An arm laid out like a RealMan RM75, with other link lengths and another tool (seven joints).
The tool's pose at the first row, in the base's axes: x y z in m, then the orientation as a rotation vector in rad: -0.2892, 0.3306, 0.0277, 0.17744, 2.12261, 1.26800
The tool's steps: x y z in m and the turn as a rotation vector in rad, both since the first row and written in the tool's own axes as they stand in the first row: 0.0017, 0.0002, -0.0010, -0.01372, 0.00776, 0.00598; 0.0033, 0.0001, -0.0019, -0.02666, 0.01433, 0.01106; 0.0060, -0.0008, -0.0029, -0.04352, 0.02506, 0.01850; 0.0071, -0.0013, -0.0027, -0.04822, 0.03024, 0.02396; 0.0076, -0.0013, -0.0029, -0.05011, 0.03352, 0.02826; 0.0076, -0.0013, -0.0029, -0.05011, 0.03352, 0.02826; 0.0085, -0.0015, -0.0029, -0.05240, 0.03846, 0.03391; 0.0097, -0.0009, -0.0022, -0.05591, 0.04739, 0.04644; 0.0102, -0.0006, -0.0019, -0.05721, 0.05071, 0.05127; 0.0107, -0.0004, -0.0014, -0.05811, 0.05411, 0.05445; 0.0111, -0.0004, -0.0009, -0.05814, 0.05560, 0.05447; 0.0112, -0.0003, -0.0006, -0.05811, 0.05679, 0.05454; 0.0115, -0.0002, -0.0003, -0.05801, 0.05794, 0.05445; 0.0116, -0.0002, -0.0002, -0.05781, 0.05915, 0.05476; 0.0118, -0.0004, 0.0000, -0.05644, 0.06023, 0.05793
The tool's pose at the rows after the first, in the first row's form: -0.2912, 0.3307, 0.0274, 0.17336, 2.12091, 1.28836; -0.2929, 0.3306, 0.0269, 0.16933, 2.11846, 1.30699; -0.2954, 0.3306, 0.0252, 0.16363, 2.11707, 1.33250; -0.2961, 0.3309, 0.0242, 0.16439, 2.11900, 1.34236; -0.2966, 0.3310, 0.0240, 0.16626, 2.12110, 1.34798; -0.2966, 0.3310, 0.0240, 0.16626, 2.12110, 1.34798; -0.2972, 0.3313, 0.0235, 0.16842, 2.12451, 1.35539; -0.2979, 0.3326, 0.0232, 0.17515, 2.13142, 1.36950; -0.2981, 0.3332, 0.0231, 0.17786, 2.13400, 1.37486; -0.2983, 0.3339, 0.0229, 0.17888, 2.13669, 1.37886; -0.2983, 0.3344, 0.0225, 0.17798, 2.13793, 1.37943; -0.2982, 0.3348, 0.0225, 0.17734, 2.13896, 1.37986; -0.2983, 0.3352, 0.0223, 0.17658, 2.13998, 1.38011; -0.2983, 0.3353, 0.0222, 0.17627, 2.14119, 1.38052; -0.2983, 0.3354, 0.0219, 0.17970, 2.14353, 1.38133
